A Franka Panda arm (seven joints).
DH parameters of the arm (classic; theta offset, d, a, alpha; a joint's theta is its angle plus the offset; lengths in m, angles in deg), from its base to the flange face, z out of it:
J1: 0 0.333 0 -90
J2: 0 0 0 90
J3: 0 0.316 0.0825 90
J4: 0 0 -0.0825 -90
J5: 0 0.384 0 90
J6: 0 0 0.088 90
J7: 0 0.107 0 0
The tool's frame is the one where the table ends.
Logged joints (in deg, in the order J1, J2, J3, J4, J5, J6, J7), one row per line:
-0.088 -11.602 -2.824 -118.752 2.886 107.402 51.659
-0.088 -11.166 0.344 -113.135 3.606 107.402 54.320
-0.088 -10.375 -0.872 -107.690 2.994 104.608 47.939
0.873 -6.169 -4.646 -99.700 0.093 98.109 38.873
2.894 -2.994 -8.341 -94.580 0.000 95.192 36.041
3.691 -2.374 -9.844 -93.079 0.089 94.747 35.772
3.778 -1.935 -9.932 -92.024 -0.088 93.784 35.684
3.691 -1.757 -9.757 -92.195 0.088 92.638 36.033
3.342 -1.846 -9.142 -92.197 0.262 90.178 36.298
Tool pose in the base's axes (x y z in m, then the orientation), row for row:
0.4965 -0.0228 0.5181 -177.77 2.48 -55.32
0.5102 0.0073 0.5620 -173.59 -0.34 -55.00
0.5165 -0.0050 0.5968 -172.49 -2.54 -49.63
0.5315 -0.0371 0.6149 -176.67 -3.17 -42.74
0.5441 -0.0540 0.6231 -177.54 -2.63 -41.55
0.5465 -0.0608 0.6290 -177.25 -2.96 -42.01
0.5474 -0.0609 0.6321 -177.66 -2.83 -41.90
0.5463 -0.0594 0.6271 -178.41 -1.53 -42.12
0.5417 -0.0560 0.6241 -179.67 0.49 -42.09
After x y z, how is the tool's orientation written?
As angles about the fixed x, y, z axes (roll, pitch, yaw), in degrees.
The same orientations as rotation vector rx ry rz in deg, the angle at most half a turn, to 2 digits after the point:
-156.62 82.17 1.79
-154.71 80.50 -4.97
-158.09 72.82 -8.30
-165.76 64.71 -6.47
-166.98 63.25 -5.19
-166.58 63.84 -5.84
-166.96 63.83 -5.43
-167.09 64.31 -3.12
-167.54 64.47 0.53

